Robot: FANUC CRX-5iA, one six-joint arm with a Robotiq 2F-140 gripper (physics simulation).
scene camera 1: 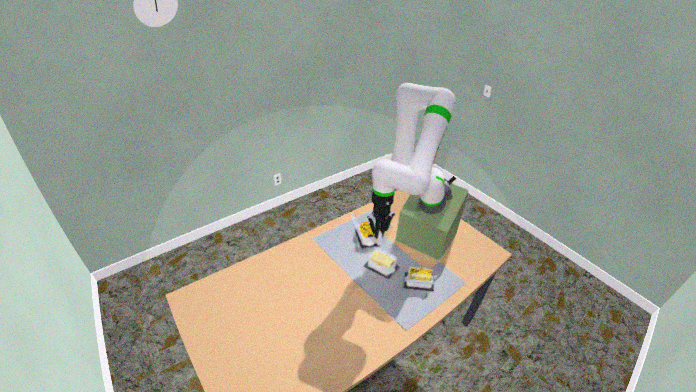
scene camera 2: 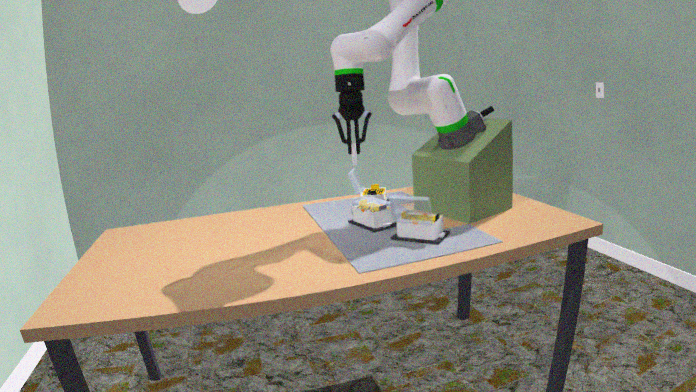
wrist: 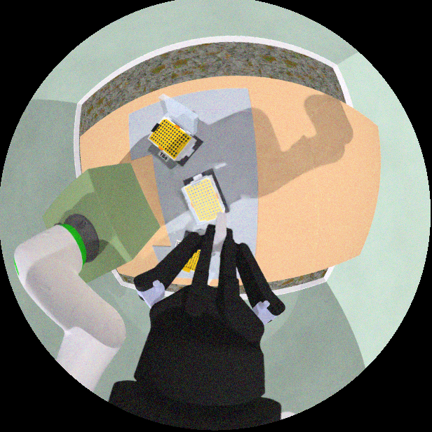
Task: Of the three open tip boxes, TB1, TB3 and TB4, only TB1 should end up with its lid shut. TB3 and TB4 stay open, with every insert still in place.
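Places are measured from the arm's base along level axes (x ahead, y left, z up), in metres.
Where they show: gripper, between the fingertips: (scene camera 1: 378, 242) (scene camera 2: 355, 164); arm's base, origin of its link: (scene camera 1: 432, 202) (scene camera 2: 458, 138).
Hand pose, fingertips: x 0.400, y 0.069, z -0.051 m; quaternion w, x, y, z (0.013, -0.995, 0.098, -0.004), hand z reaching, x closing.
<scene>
Each offset is from my fingertips to the centre of the thing. "pt": to the spot under its first point. Level surfaces: height alone.
The middle tip box @[0.172 m down, 0.063 m back, 0.016 m right] (scene camera 1: 382, 261) (scene camera 2: 371, 216) (wrist: 202, 200) has a milky clear lid lying down over its pale yellow insert and looks shut; its label is not readable. TB4 @[pt 0.100 m down, 0.099 m back, 0.230 m left] (scene camera 1: 420, 279) (scene camera 2: 419, 227) (wrist: 171, 139) shows its label in the wrist view, with its yellow insert in place and its clear lid @[pt 0.080 m down, 0.107 m back, 0.246 m left] (scene camera 2: 410, 202) (wrist: 179, 112) upright. The far box @[0.146 m down, 0.108 m back, 0.239 m right] (scene camera 1: 366, 234) (scene camera 2: 374, 192) (wrist: 191, 261) has its lid @[0.106 m down, 0.044 m back, 0.260 m right] (scene camera 1: 356, 222) (scene camera 2: 354, 181) raised and a yellow insert; the fingers partly hide it. My gripper (scene camera 1: 378, 234) (scene camera 2: 354, 151) (wrist: 219, 219) is shut, above the boxes.
A pale rod (scene camera 2: 354, 159) (wrist: 220, 227) sticks out between the fingers, past their tips. The boxes stand on a grey-blue mat @[0.211 m down] (scene camera 1: 407, 317) (scene camera 2: 365, 260) (wrist: 235, 102) on the wooden table @[0.214 m down] (scene camera 1: 260, 300) (scene camera 2: 135, 250) (wrist: 310, 200). The green robot pedestal (scene camera 1: 425, 230) (scene camera 2: 442, 185) (wrist: 115, 205) stands beside the mat.
</scene>
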